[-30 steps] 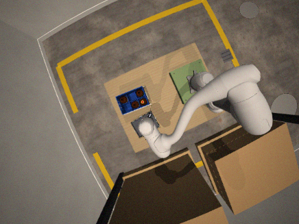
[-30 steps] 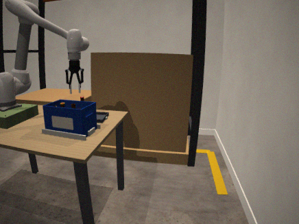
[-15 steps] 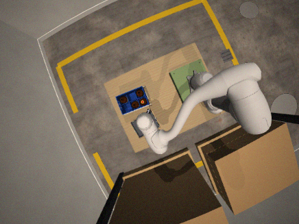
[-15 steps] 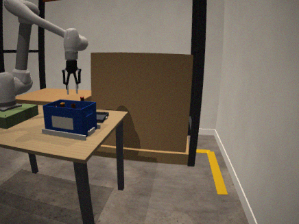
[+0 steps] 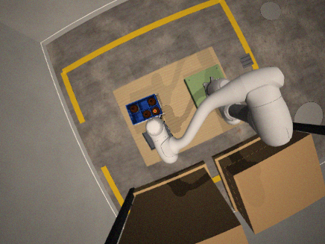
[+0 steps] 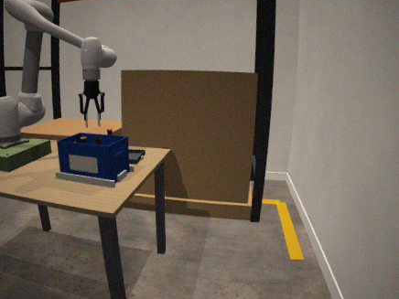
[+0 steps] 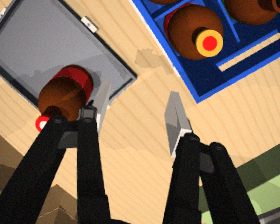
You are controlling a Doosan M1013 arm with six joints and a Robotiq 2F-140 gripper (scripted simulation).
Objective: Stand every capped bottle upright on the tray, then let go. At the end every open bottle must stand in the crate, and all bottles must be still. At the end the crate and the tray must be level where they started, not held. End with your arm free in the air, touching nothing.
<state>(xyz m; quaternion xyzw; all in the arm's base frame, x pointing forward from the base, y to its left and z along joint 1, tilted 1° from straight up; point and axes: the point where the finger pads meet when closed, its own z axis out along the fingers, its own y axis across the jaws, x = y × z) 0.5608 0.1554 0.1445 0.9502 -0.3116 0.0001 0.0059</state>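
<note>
Now: the brown capped bottle 14 cm below my hand, 9 cm to the right of it and 1 cm ahead of it. Also, from my hand: grey tray 22 cm below, 15 cm to the left, 5 cm ahead; blue crate 15 cm below, 12 cm to the right, 10 cm ahead; uncapped bottle 20 cm ahead, 15 cm to the right, 14 cm below.
</note>
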